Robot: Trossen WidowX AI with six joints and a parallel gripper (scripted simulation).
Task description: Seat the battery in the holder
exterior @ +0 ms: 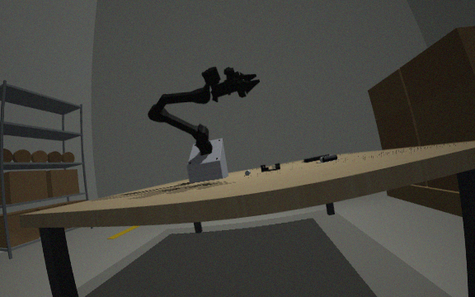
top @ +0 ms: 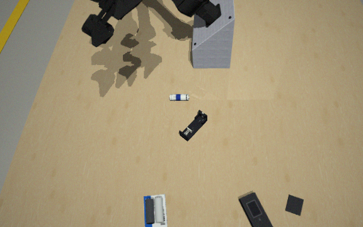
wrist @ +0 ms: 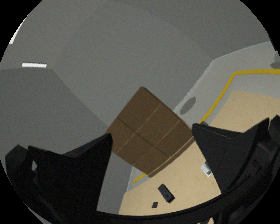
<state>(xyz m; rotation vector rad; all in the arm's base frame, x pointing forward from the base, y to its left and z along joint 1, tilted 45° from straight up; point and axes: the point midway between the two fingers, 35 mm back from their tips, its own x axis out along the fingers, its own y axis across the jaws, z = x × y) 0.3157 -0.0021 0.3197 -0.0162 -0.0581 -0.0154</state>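
Right now my gripper tip is 40 cm above the battery, 12 cm past it and 10 cm to the right of it. From my gripper tip the other things lie so: black remote-like slab (40 cm below, 31 cm to the left, 28 cm ahead); small black square (41 cm to the left, 41 cm below, 24 cm ahead).
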